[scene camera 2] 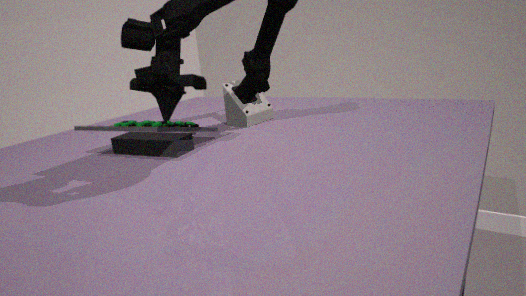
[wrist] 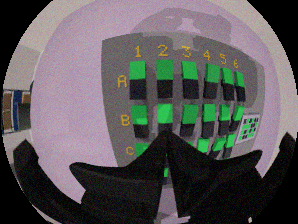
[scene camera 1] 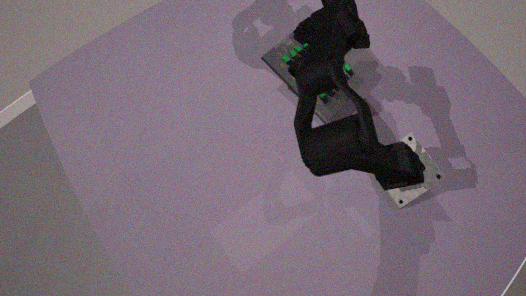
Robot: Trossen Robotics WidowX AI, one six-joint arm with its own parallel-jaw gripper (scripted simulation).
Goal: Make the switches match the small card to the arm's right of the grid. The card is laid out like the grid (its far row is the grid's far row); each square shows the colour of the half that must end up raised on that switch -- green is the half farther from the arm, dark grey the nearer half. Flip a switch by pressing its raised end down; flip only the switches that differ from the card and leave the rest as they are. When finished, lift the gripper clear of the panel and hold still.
Labels:
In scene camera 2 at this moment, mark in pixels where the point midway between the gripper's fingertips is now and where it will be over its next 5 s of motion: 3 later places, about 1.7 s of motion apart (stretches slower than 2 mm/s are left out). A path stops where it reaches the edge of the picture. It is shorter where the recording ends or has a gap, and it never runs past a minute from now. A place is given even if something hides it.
My gripper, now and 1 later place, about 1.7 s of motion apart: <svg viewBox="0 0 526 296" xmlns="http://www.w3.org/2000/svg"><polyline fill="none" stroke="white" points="166,120 165,101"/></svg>

